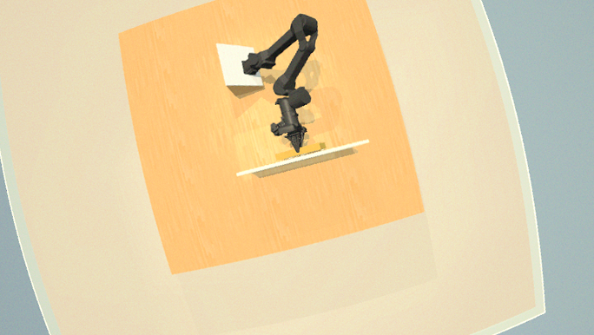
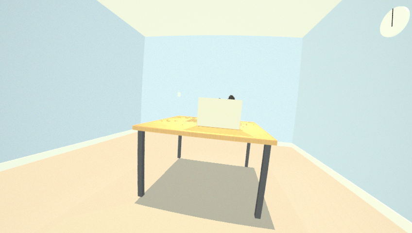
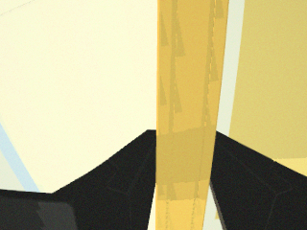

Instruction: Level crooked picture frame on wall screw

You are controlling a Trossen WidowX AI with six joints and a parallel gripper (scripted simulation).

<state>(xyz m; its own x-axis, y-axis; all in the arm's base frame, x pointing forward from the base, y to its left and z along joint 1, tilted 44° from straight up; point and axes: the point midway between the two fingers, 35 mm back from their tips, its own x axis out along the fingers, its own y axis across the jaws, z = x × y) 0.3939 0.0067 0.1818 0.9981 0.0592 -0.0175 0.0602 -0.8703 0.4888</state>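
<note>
My gripper tip is now 1 cm to the right of the picture frame and 5 cm above it. From my gripper tip the other things lie so: white wall panel (2 cm ahead, 1 cm to the left, 7 cm below).
</note>
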